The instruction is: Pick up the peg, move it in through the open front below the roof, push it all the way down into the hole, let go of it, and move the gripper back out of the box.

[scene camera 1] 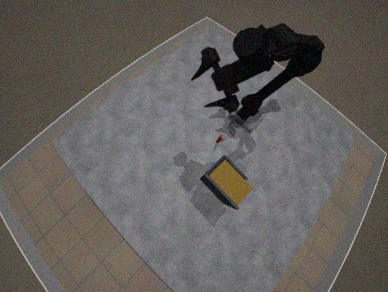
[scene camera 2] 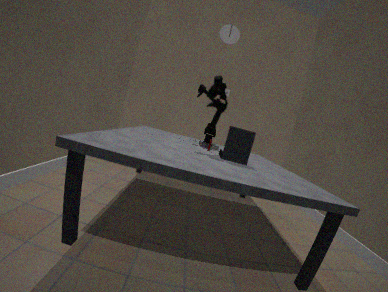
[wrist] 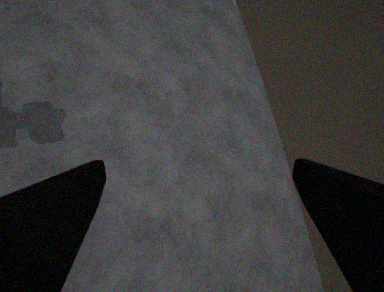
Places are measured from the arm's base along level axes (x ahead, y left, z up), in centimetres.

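Pixels of known places: gripper, fingertip midpoint: (scene camera 1: 198, 93) (scene camera 2: 201, 101) (wrist: 200, 169); arm's base, link origin: (scene camera 1: 243, 113) (scene camera 2: 207, 142).
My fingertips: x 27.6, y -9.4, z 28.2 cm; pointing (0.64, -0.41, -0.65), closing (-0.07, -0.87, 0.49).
For each thing: its top centre in the pictures, then the offset to it from my fingertips. Level surfaces: height alone.
- small red peg, top centre: (scene camera 1: 221, 136) (scene camera 2: 211, 139) dx -6.5, dy +12.4, dz -23.6 cm
- dark box, top centre: (scene camera 1: 237, 175) (scene camera 2: 240, 128) dx +3.9, dy +28.6, dz -11.3 cm
- table with its yellow roof, surface height: dz -11.3 cm
The small red peg (scene camera 1: 219, 139) (scene camera 2: 209, 145) stands upright on the table, between the arm's base and the box. The dark box (scene camera 1: 220, 192) (scene camera 2: 239, 146) stands on the table with its yellow roof (scene camera 1: 230, 182) showing in scene camera 1. The hole inside is hidden. My gripper (scene camera 1: 199, 93) (wrist: 200, 169) is open and empty, with its fingers wide apart. It hangs high above the table, away from the peg and the box. Neither the peg nor the box shows in the wrist view.
The grey table (scene camera 1: 125, 165) (scene camera 2: 125, 150) (wrist: 190, 100) bears the arm, the peg and the box. The arm's base (scene camera 1: 248, 107) (scene camera 2: 209, 134) stands close behind the peg. A table edge runs down the right side of the wrist view. Shadows fall around the box and the base.
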